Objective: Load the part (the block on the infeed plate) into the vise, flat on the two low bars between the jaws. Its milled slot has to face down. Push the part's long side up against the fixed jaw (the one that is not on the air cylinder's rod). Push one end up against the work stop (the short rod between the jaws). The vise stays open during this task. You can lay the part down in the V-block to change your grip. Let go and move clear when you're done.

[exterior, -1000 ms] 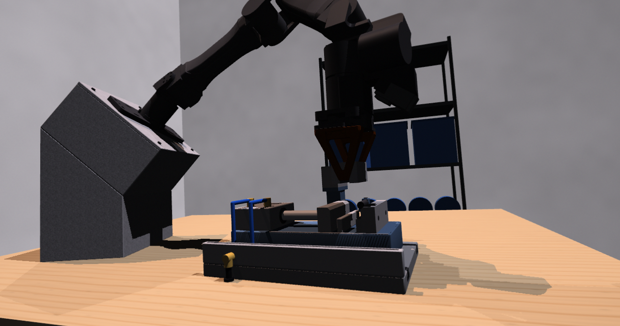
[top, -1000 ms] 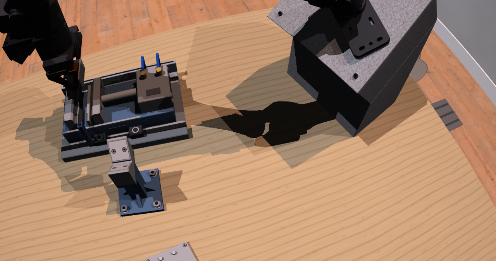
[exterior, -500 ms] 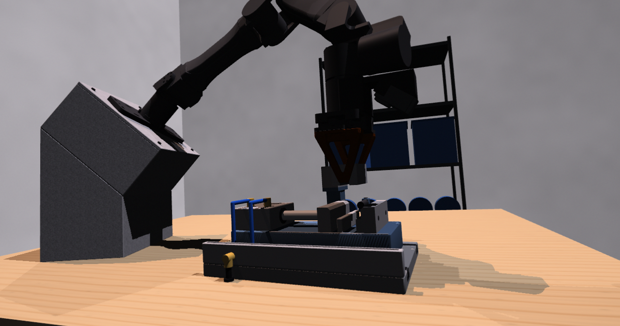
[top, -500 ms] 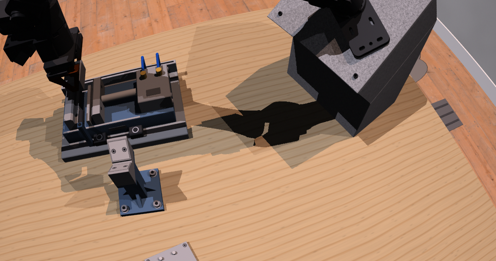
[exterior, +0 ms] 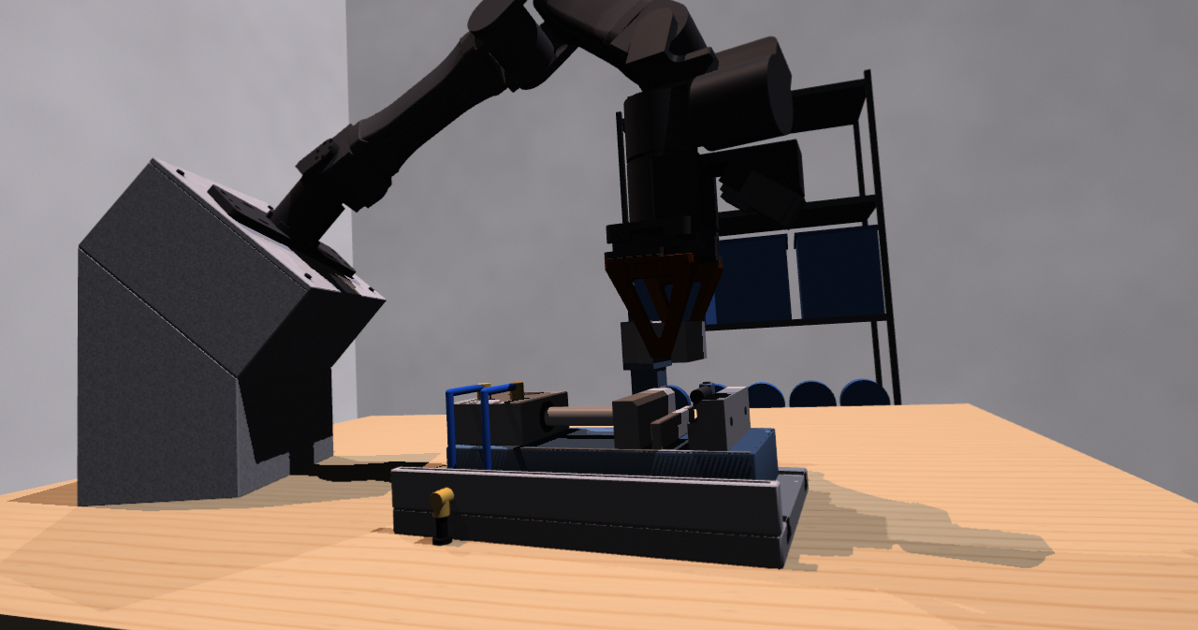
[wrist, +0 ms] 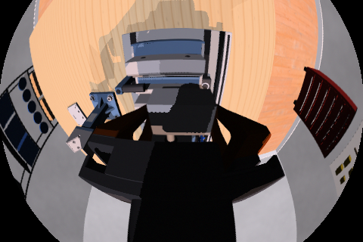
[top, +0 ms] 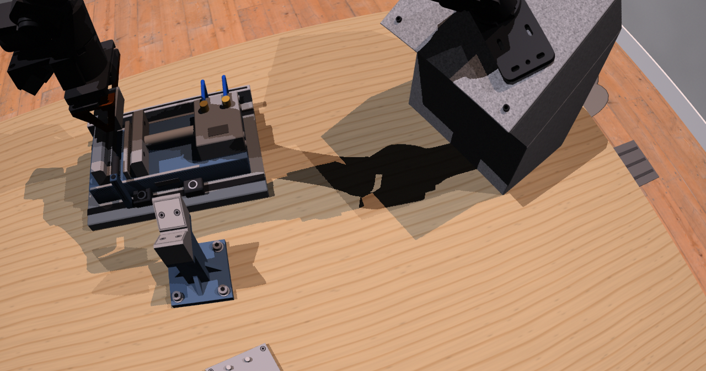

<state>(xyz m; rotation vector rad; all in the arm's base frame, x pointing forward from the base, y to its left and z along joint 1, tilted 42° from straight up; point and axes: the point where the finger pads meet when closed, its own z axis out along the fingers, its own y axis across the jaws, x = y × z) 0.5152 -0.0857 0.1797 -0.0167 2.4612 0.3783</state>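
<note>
Right now my hand is right at the grey part. Also, from my hand: moving jaw: 4 cm behind, 2 cm to the left, 6 cm below; work stop rod: 1 cm behind, 7 cm to the left, 5 cm below; fixed jaw: 3 cm ahead, 3 cm to the left, 6 cm below.
</note>
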